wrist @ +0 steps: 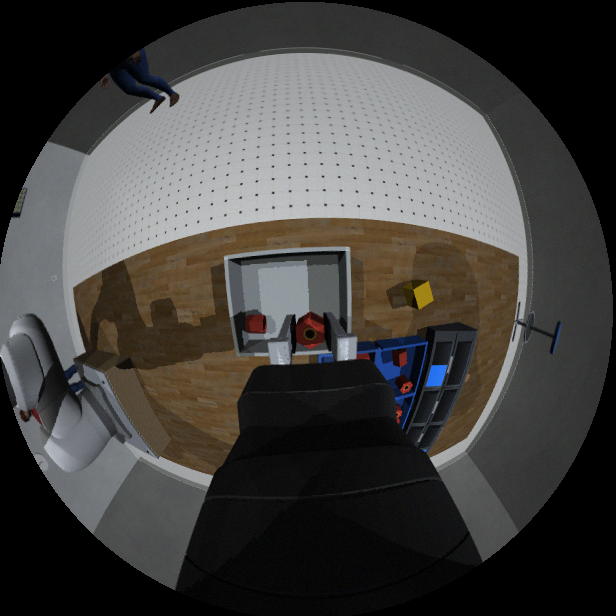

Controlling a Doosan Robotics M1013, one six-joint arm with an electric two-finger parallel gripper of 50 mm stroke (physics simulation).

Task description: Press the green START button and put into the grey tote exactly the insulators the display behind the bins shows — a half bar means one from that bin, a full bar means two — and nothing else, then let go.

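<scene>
My gripper (pixel 310 339) hangs above the near edge of the grey tote (pixel 288 299). A red hexagonal insulator (pixel 310 330) with a dark centre hole sits between the two light fingers, which touch its sides. A second red insulator (pixel 255 323) lies on the tote floor at the near left. To the right, the blue bins (pixel 402 367) hold several red insulators, partly hidden by my gripper body. The dark display rack (pixel 445 382) behind the bins shows a blue lit bar (pixel 437 375). The green START button is not in view.
A yellow cube (pixel 420 293) lies on the wooden table right of the tote. A white perforated wall stands behind the table. The white robot base (pixel 45 396) and a brown box (pixel 123 396) are at the left. A person's legs (pixel 140 80) show at top left.
</scene>
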